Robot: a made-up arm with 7 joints. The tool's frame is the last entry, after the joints. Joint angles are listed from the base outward. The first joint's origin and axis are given. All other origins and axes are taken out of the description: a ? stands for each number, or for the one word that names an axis. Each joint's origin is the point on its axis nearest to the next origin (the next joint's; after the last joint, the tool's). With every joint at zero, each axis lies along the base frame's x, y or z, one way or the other. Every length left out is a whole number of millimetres.
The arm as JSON. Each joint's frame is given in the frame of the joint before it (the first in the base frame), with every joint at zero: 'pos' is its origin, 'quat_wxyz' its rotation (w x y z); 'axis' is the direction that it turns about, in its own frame. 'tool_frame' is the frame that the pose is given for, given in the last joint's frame.
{
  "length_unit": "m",
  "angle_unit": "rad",
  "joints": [
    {
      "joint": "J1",
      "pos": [
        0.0,
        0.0,
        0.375
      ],
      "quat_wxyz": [
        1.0,
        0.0,
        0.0,
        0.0
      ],
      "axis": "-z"
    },
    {
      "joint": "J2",
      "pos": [
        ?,
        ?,
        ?
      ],
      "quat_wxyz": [
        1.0,
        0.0,
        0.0,
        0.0
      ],
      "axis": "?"
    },
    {
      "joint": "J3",
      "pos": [
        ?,
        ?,
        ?
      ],
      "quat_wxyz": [
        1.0,
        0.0,
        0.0,
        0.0
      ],
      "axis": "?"
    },
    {
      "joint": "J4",
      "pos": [
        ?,
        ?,
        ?
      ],
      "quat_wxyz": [
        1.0,
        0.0,
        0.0,
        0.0
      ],
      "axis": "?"
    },
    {
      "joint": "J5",
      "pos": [
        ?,
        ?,
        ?
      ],
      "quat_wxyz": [
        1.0,
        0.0,
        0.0,
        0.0
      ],
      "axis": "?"
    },
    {
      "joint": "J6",
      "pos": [
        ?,
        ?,
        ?
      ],
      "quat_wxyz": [
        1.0,
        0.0,
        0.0,
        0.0
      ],
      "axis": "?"
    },
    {
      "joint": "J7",
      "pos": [
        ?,
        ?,
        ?
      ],
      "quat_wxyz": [
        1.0,
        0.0,
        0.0,
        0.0
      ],
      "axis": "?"
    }
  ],
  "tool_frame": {
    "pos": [
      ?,
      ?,
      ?
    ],
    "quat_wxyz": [
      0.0,
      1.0,
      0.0,
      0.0
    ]
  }
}
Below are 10 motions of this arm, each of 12 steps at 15 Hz.
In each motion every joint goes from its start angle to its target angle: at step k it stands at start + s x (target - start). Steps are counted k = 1, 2, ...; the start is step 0. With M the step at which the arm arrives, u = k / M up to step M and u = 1 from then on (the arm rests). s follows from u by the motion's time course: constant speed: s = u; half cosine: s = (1 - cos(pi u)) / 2; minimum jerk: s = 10 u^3 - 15 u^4 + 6 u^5.
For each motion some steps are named. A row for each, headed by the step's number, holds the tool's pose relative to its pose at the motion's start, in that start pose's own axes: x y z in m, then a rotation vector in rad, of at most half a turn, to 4 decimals.
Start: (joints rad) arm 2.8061 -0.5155 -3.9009 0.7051 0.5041 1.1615 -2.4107
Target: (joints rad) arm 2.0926 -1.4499 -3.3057 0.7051 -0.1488 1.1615 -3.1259
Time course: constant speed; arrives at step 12
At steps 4, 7, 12:
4: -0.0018 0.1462 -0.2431 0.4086 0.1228 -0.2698
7: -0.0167 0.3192 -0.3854 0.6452 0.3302 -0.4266
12: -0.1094 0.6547 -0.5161 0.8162 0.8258 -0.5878

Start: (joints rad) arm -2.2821 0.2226 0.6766 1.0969 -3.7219 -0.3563 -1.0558
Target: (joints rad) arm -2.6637 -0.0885 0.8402 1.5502 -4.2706 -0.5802 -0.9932
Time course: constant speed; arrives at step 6
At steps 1, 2, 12:
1: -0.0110 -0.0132 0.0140 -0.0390 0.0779 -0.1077
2: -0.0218 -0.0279 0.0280 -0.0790 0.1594 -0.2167
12: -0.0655 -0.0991 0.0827 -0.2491 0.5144 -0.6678

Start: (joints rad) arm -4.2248 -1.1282 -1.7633 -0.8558 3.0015 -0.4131 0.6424
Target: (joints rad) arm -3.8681 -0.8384 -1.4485 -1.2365 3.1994 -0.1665 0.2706
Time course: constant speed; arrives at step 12
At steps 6, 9, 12:
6: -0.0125 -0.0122 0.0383 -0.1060 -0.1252 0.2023
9: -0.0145 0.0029 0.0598 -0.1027 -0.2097 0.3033
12: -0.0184 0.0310 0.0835 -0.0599 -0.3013 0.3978

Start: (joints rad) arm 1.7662 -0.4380 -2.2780 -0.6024 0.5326 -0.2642 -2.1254
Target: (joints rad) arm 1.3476 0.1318 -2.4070 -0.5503 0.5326 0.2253 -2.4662
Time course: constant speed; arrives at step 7
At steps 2, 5, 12:
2: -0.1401 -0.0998 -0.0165 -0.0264 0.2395 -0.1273
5: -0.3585 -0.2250 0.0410 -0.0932 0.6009 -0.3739
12: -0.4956 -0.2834 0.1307 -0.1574 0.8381 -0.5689

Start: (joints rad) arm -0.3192 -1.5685 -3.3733 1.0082 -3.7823 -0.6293 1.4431
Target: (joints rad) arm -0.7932 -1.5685 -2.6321 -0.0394 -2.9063 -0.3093 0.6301
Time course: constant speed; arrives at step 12
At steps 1, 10, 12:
1: 0.0225 -0.0295 0.0158 -0.1170 0.0450 0.0590
10: 0.4293 0.0249 0.1985 -1.1185 -0.0767 0.8179
12: 0.5216 0.1372 0.2221 -1.2691 -0.2387 1.0400

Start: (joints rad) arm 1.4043 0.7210 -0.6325 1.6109 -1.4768 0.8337 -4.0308
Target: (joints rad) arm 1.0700 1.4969 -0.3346 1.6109 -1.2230 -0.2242 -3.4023
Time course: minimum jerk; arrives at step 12
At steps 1, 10, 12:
1: 0.0028 0.0003 -0.0007 0.0025 -0.0052 0.0003
10: 0.5168 -0.1654 -0.0038 -0.1929 -1.2238 0.3991
12: 0.5316 -0.1770 0.0024 -0.2247 -1.2676 0.4283

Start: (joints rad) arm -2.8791 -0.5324 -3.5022 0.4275 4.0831 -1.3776 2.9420
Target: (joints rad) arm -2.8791 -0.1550 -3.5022 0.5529 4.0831 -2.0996 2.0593
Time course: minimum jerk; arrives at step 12
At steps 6, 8, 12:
6: 0.0265 0.0680 0.1187 0.1291 -0.2141 -0.4958
8: 0.0513 0.1045 0.1892 0.2428 -0.3189 -0.7835
12: 0.0733 0.1292 0.2405 0.3424 -0.3846 -0.9891

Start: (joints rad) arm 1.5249 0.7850 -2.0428 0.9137 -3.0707 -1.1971 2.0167
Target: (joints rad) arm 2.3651 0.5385 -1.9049 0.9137 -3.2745 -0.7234 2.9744
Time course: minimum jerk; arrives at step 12
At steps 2, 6, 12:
2: -0.0014 -0.0018 0.0118 -0.0165 0.0361 0.0321
6: 0.0038 -0.0188 0.1654 -0.1085 0.5553 0.4667
12: 0.0556 -0.0248 0.3183 0.0781 1.1641 0.9152

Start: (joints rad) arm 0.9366 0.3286 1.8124 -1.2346 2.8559 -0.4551 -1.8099
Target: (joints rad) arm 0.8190 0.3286 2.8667 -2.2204 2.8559 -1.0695 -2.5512
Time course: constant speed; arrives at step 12
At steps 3, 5, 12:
3: -0.1662 0.0246 0.0548 -0.0481 0.2208 0.0096
5: -0.2670 0.0202 0.1167 -0.1063 0.3641 0.0147
12: -0.4584 -0.0591 0.4429 -0.4553 0.7966 0.0365

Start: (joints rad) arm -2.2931 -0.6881 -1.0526 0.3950 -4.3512 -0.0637 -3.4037
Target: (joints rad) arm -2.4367 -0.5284 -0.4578 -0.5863 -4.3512 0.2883 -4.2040
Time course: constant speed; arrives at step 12
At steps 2, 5, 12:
2: -0.0524 -0.0877 0.0137 -0.1766 0.1152 -0.0611
5: -0.1012 -0.2140 0.0617 -0.4661 0.2159 -0.1450
12: -0.0656 -0.4292 0.2466 -1.1448 0.0709 -0.2891

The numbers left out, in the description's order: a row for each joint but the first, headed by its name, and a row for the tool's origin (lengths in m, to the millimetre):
J2: xyz 0.0 -0.012 0.0, axis +y
J3: xyz 0.0 0.0 0.398, axis -z
J4: xyz 0.0 -0.017 0.0, axis +y
J5: xyz 0.0 0.0 0.459, axis -z
J6: xyz 0.0 0.0 0.0, axis +y
J7: xyz 0.0 0.0 0.095, axis -z
tool: xyz 0.0 0.0 0.0

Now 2 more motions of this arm.
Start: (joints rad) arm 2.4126 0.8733 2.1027 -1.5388 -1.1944 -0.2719 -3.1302
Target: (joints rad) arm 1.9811 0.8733 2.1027 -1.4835 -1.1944 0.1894 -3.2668
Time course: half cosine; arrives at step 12
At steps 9, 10, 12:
9: 0.1650 0.0500 -0.1130 0.0975 0.0985 0.0055
10: 0.1819 0.0561 -0.1204 0.1034 0.1076 0.0074
12: 0.1962 0.0613 -0.1262 0.1080 0.1153 0.0091

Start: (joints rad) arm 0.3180 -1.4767 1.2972 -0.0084 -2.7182 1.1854 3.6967
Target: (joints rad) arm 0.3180 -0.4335 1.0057 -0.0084 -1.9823 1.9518 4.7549
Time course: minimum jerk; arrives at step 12
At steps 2, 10, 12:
2: -0.0221 -0.0263 -0.0041 -0.0053 0.0427 0.0092
10: -0.7825 -0.3508 0.0942 0.6681 0.8249 -0.0620
12: -0.8121 -0.3479 0.1045 0.7145 0.8266 -0.0782

